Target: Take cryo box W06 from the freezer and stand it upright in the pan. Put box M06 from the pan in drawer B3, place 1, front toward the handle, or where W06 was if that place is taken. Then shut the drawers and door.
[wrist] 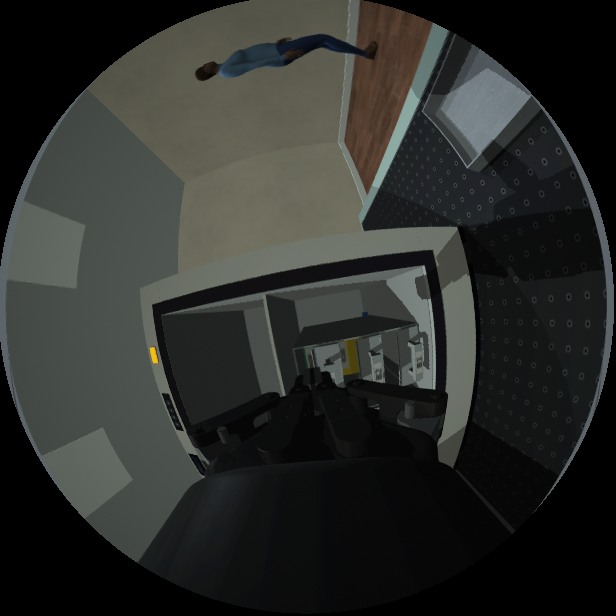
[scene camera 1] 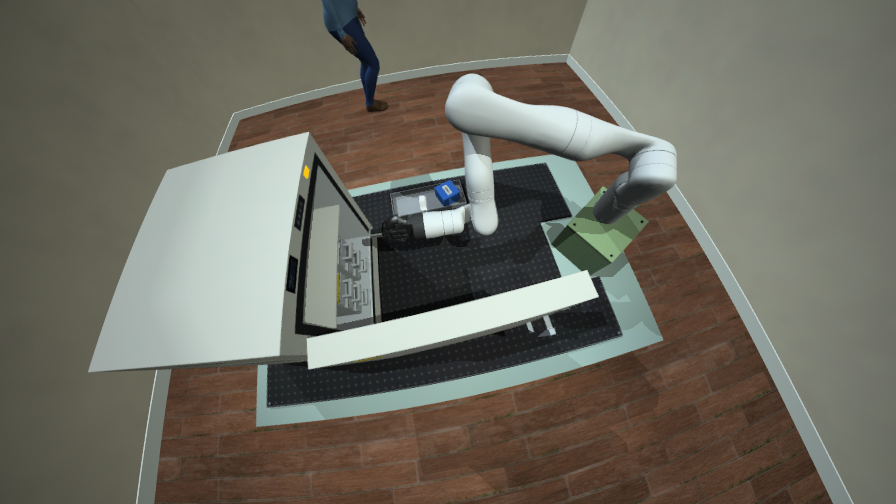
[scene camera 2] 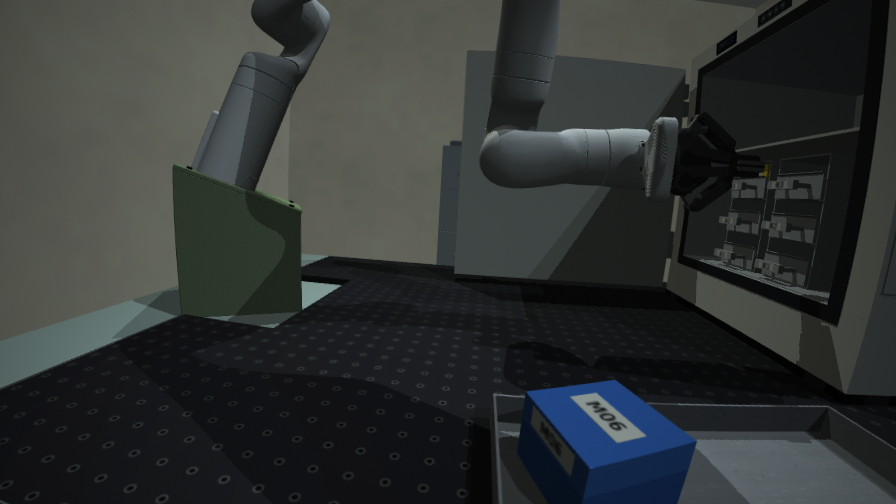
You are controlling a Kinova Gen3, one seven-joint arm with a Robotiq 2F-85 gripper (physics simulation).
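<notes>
The blue cryo box M06 (scene camera 1: 446, 192) (scene camera 2: 604, 441) stands in the grey pan (scene camera 1: 421, 201) (scene camera 2: 739, 460), labels on its top and side. The pan also shows in the wrist view (wrist: 479, 114). My gripper (scene camera 1: 377, 235) (scene camera 2: 751, 168) (wrist: 314, 378) reaches level into the open freezer (scene camera 1: 219, 257), its fingers together. The fingertips are at the front of the drawer racks (scene camera 2: 773, 216), just short of a small yellow drawer handle (scene camera 2: 763, 169) (wrist: 348, 351). I cannot tell whether they touch it. I cannot make out box W06.
The freezer door (scene camera 1: 451, 319) stands wide open across the mat, in front of the arm. The arm's green base block (scene camera 1: 598, 235) (scene camera 2: 234, 247) sits to the right. A person (scene camera 1: 354, 50) stands at the far wall. The drawers look shut.
</notes>
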